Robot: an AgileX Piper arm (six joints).
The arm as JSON. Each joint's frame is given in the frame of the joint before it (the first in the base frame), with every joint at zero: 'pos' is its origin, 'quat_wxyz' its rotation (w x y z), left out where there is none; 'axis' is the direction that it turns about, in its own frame. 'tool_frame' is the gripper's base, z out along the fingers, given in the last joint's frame.
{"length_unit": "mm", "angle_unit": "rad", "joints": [
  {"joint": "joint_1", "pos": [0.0, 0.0, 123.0], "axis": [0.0, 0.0, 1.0]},
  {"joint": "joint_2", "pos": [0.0, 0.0, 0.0], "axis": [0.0, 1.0, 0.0]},
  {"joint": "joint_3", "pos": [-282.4, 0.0, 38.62], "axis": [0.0, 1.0, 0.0]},
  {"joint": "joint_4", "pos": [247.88, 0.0, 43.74], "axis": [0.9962, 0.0, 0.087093]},
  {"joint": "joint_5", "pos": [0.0, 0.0, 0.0], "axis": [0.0, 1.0, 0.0]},
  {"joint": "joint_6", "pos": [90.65, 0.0, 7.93], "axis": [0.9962, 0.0, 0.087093]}
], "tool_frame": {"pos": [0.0, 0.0, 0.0], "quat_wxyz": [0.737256, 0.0, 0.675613, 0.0]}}
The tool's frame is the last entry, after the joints.
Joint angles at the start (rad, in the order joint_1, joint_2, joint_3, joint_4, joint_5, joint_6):
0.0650, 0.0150, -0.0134, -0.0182, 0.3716, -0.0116
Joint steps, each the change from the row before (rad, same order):
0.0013, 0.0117, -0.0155, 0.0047, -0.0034, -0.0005
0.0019, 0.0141, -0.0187, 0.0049, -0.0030, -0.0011
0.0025, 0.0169, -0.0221, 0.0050, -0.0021, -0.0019
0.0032, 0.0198, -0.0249, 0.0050, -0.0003, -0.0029
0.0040, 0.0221, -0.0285, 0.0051, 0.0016, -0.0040
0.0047, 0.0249, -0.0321, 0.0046, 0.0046, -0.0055
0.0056, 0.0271, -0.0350, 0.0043, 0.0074, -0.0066
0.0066, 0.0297, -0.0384, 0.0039, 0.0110, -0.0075
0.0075, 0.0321, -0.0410, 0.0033, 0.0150, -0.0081
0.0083, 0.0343, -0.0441, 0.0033, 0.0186, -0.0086
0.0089, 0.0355, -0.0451, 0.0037, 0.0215, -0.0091
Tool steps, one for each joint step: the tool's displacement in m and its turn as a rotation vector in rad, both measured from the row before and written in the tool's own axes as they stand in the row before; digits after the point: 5 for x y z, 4 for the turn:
-0.00482, 0.00009, -0.00086, -0.0028, -0.0073, 0.0035
-0.00573, 0.00012, -0.00095, -0.0034, -0.0077, 0.0030
-0.00664, 0.00016, -0.00099, -0.0041, -0.0074, 0.0021
-0.00728, 0.00021, -0.00090, -0.0048, -0.0055, 0.0009
-0.00819, 0.00026, -0.00092, -0.0056, -0.0049, -0.0003
-0.00897, 0.00029, -0.00084, -0.0062, -0.0027, -0.0024
-0.00956, 0.00033, -0.00071, -0.0071, -0.0006, -0.0040
-0.01021, 0.00036, -0.00055, -0.0081, 0.0021, -0.0056
-0.01056, 0.00038, -0.00030, -0.0090, 0.0059, -0.0070
-0.01111, 0.00040, -0.00013, -0.0100, 0.0085, -0.0078
-0.01107, 0.00044, 0.00015, -0.0111, 0.0115, -0.0083

